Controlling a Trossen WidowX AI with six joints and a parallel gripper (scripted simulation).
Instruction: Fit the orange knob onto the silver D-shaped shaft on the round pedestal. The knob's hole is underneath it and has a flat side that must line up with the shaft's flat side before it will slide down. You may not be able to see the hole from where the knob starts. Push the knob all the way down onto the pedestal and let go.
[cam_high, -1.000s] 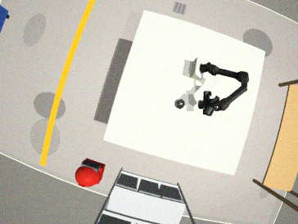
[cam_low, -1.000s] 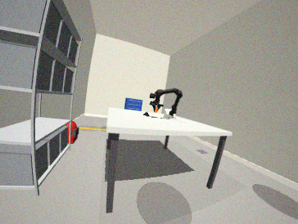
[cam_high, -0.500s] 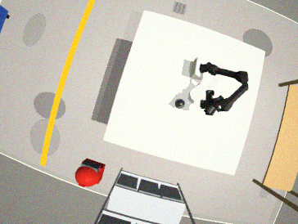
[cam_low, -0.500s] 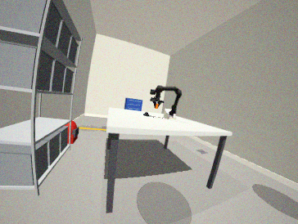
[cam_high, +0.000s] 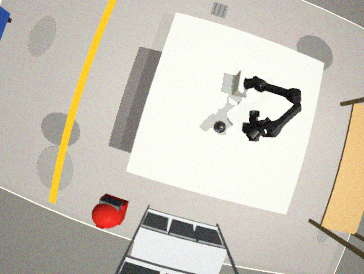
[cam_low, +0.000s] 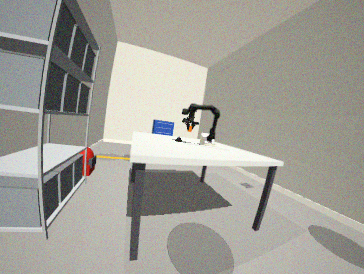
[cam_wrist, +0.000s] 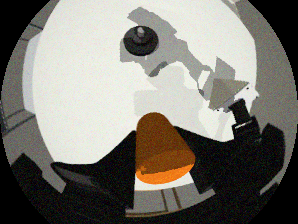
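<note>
My gripper tip is now 5 cm short of the dark round pedestal, 16 cm to the left of it and 11 cm above it. Also, from my gripper tip: orange knob 4 cm above.
</note>
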